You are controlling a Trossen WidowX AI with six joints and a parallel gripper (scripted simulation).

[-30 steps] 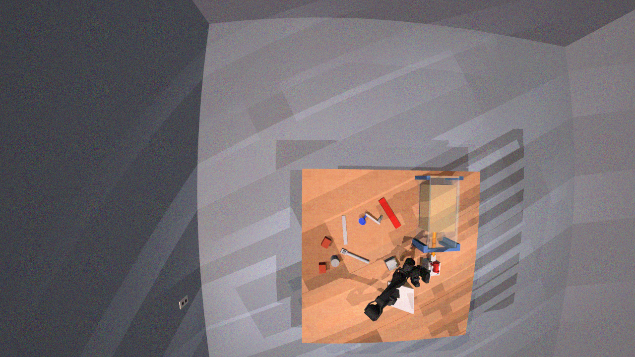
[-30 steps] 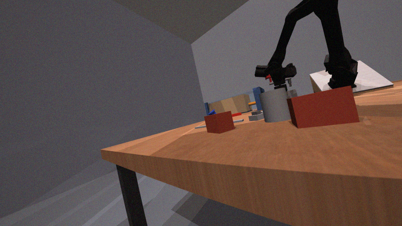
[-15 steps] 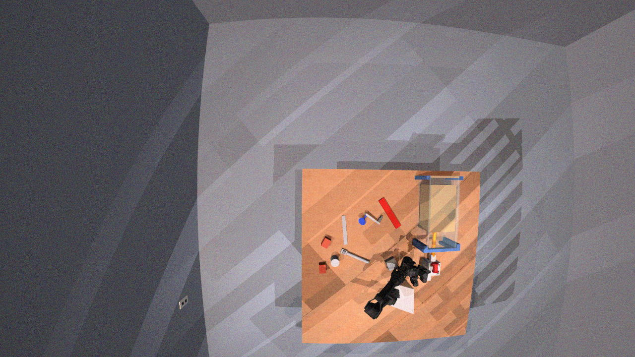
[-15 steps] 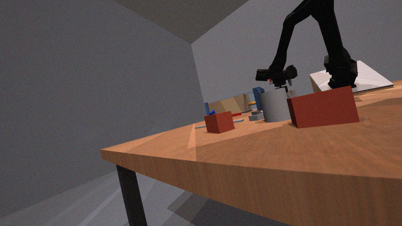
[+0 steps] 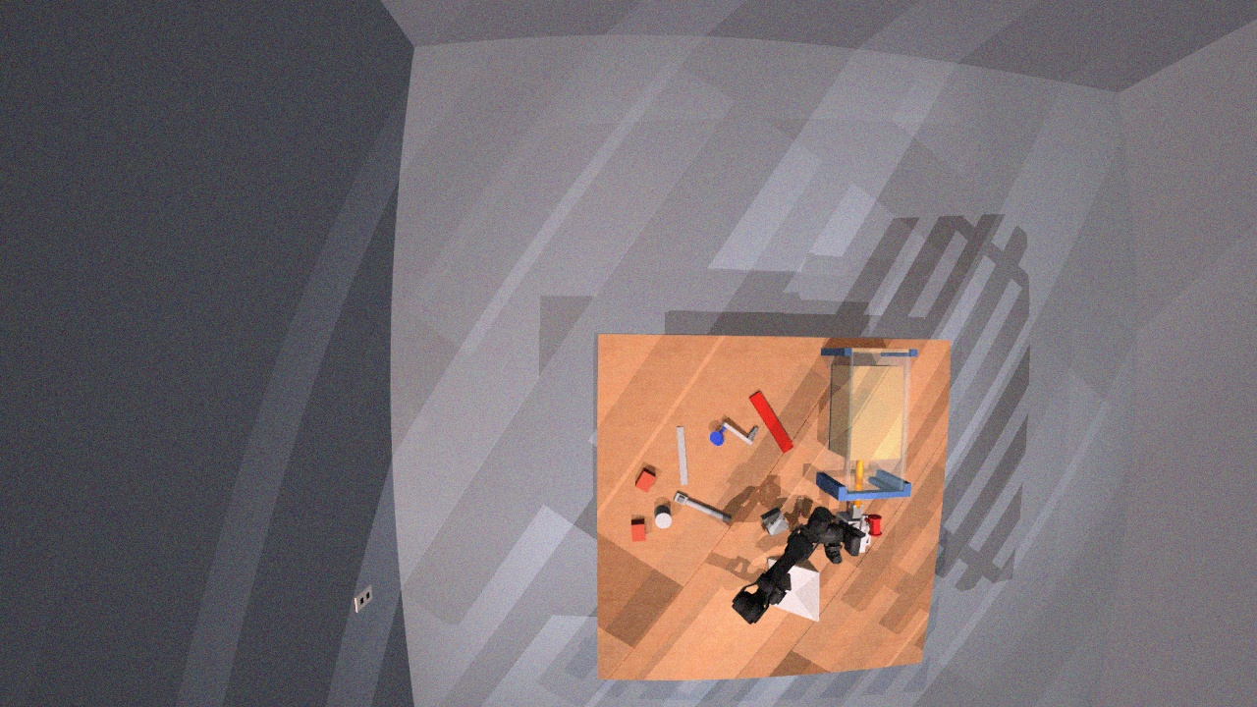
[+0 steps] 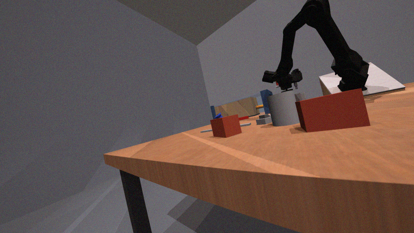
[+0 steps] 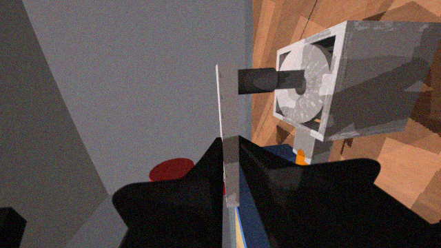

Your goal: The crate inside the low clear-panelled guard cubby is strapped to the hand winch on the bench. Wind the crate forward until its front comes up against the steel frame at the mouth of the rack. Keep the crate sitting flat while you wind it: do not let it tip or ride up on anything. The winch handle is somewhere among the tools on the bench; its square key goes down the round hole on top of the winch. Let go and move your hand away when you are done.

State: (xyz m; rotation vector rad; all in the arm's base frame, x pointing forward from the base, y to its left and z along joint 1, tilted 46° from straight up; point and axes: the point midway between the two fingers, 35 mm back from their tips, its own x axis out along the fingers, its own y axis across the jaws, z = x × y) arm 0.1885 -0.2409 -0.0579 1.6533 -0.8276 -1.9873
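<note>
My gripper tip is 50 mm short of the red grip, 40 mm below it and 10 mm to the left of it. The rest, counted from my gripper tip: grey winch 140 mm below, 60 mm behind, 40 mm to the right; then blue steel frame 120 mm ahead, 70 mm below, 50 mm to the right; then red-knobbed crank 10 mm ahead, 10 mm above.
</note>
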